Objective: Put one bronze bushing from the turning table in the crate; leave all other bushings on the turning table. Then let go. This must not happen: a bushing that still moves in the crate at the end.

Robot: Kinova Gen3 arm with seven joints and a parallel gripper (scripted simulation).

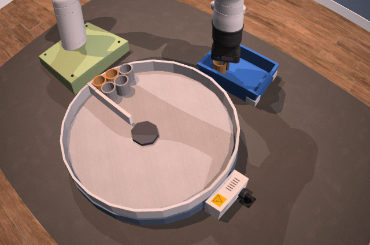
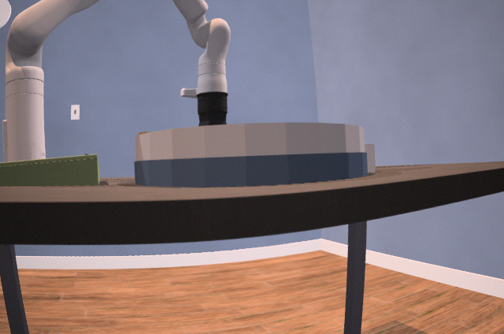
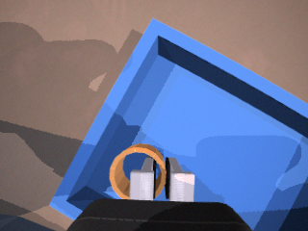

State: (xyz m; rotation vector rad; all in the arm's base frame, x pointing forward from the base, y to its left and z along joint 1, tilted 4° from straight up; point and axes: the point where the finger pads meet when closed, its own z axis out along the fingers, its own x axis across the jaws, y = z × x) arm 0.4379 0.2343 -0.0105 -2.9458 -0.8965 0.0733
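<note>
The blue crate is 30 mm ahead of my hand, 20 mm to the left of it and 20 mm below it. From my hand the other things lie so: turning table 310 mm to the right, 20 mm ahead, 10 mm above.
</note>
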